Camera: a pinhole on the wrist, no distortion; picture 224 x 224 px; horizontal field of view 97.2 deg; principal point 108.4 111.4 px. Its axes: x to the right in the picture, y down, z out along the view. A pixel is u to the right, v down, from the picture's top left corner.
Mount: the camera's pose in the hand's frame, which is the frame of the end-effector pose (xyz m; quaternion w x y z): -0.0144 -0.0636 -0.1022 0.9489 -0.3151 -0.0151 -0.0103
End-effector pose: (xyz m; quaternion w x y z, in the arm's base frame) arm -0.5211 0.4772 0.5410 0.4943 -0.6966 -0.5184 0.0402
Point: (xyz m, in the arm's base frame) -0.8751 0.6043 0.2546
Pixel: 73 47
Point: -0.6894 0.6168 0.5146
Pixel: 127 22
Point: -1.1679 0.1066 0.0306
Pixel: outside the picture
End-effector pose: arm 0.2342 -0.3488 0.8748 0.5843 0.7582 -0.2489 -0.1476
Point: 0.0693 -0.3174 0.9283
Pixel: 45 122
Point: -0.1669 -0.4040 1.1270
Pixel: 53 141
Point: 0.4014 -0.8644 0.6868
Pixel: outside the picture
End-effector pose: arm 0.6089 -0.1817 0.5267 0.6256 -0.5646 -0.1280 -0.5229
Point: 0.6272 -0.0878 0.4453
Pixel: 67 105
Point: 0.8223 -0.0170 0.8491
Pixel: 185 45
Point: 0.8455 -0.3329 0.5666
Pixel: 207 182
